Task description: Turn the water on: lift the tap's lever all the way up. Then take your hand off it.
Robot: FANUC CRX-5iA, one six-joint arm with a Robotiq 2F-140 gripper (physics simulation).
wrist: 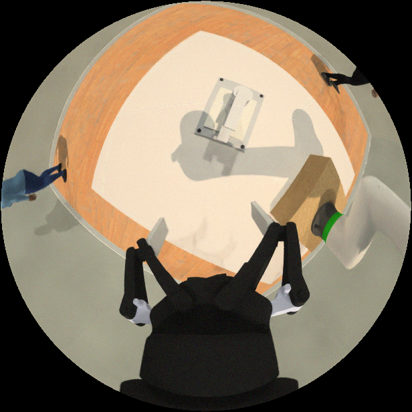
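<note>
The tap (234, 112) is a pale grey-white fixture on a flat plate (206, 115) with dark bolts at its corners, in the upper middle of the wrist view. Its long light bar runs from a round end at the top of the plate down toward the plate's lower edge. Which part is the lever, and how high it stands, I cannot tell from above. My gripper (207, 217) is wide open and empty, well apart from the tap, which shows beyond the fingertips. The gripper's shadow falls across and beside the plate.
A wooden block (305, 187) with the arm's base (327, 220) on it stands at the right. The pale mat (145, 130) lies on an orange wooden surface (95, 95). A figure in blue (37, 181) is at the left edge, and a dark-clothed one (352, 78) at the upper right.
</note>
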